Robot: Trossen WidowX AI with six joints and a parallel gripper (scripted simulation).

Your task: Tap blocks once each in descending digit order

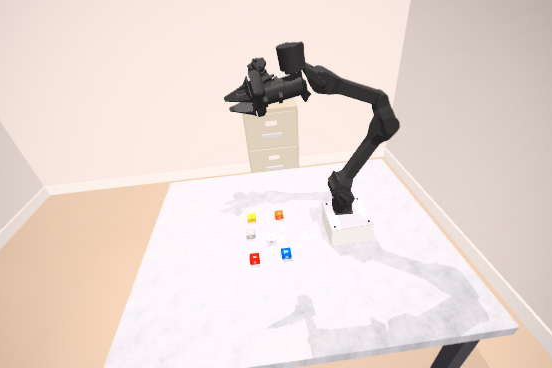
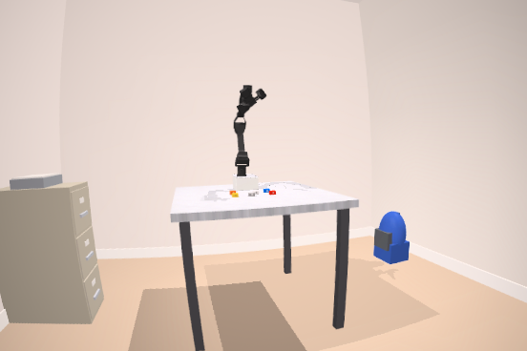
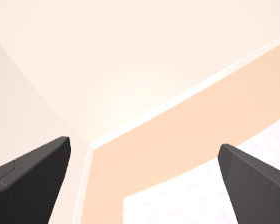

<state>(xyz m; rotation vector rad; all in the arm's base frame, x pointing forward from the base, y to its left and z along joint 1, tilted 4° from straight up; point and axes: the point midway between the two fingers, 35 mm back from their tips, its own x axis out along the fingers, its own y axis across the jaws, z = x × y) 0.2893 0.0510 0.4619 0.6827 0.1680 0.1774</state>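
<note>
The blue block is 13 cm behind my gripper tip, 6 cm to the left of it and 52 cm below it. Also, from my gripper tip: red block 2 cm behind, 8 cm to the left, 52 cm below; then yellow block 1 cm ahead, 13 cm to the right, 52 cm below; then orange block 10 cm behind, 15 cm to the right, 52 cm below.
</note>
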